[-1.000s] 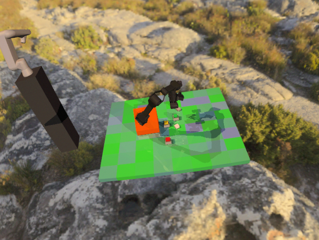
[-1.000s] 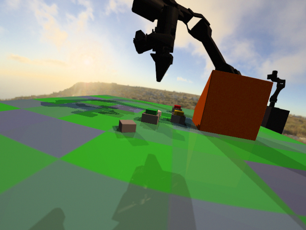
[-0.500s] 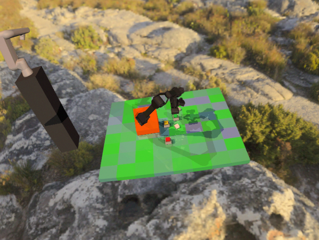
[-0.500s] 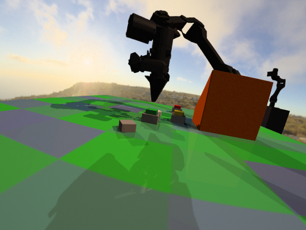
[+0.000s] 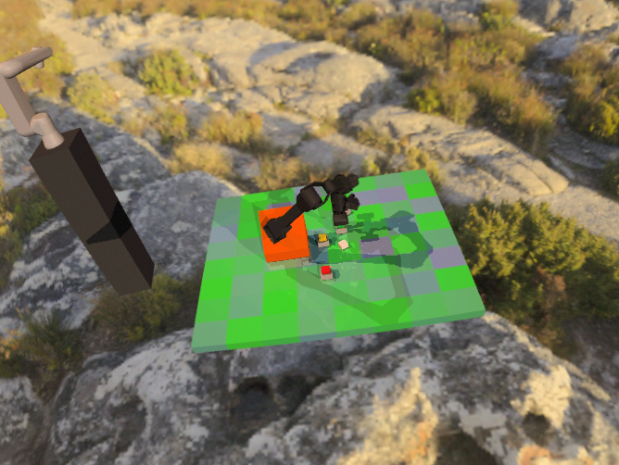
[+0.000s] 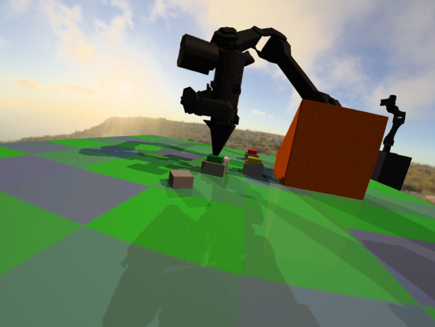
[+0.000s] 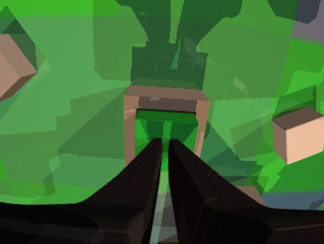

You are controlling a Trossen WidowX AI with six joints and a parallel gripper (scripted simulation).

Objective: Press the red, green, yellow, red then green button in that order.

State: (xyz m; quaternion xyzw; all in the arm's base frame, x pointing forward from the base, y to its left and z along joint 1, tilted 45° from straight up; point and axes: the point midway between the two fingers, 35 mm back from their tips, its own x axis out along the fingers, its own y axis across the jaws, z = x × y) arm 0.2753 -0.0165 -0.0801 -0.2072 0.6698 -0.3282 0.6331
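Now: gripper tip 10 mm above the green button. From my gripper tip the other things lie so: red button 120 mm behind, 240 mm to the right, 10 mm below; then yellow button 100 mm behind, 50 mm to the right, 10 mm below.
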